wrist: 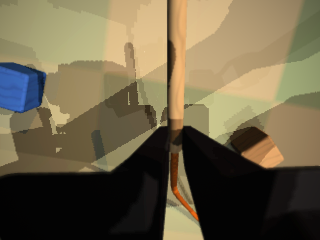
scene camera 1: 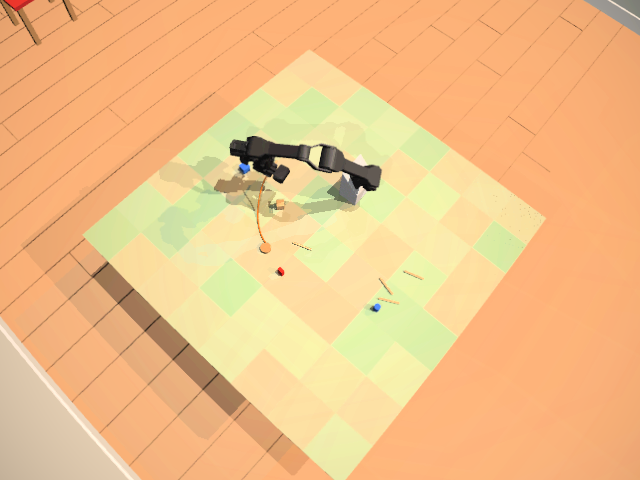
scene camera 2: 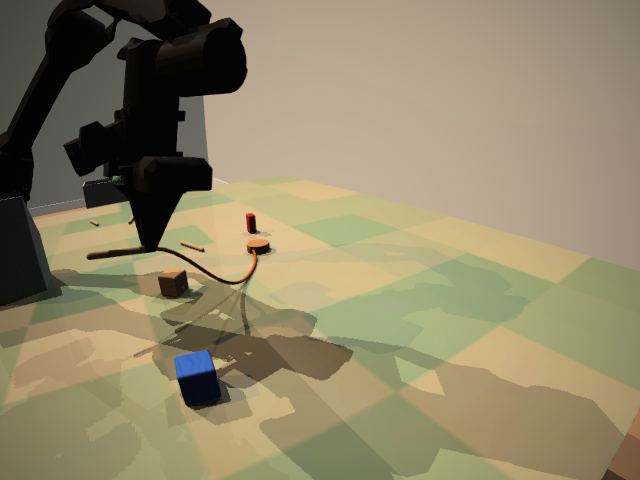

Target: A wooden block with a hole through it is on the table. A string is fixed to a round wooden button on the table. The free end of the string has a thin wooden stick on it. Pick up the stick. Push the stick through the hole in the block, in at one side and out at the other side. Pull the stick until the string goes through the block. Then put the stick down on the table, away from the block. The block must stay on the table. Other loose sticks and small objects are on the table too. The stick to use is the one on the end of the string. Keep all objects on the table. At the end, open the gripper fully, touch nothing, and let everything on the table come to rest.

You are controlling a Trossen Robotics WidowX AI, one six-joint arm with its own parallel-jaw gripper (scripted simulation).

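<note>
My own gripper is in sight, and the wrist view has it too. A wooden block is here to be seen, along with a blue cube.
</note>
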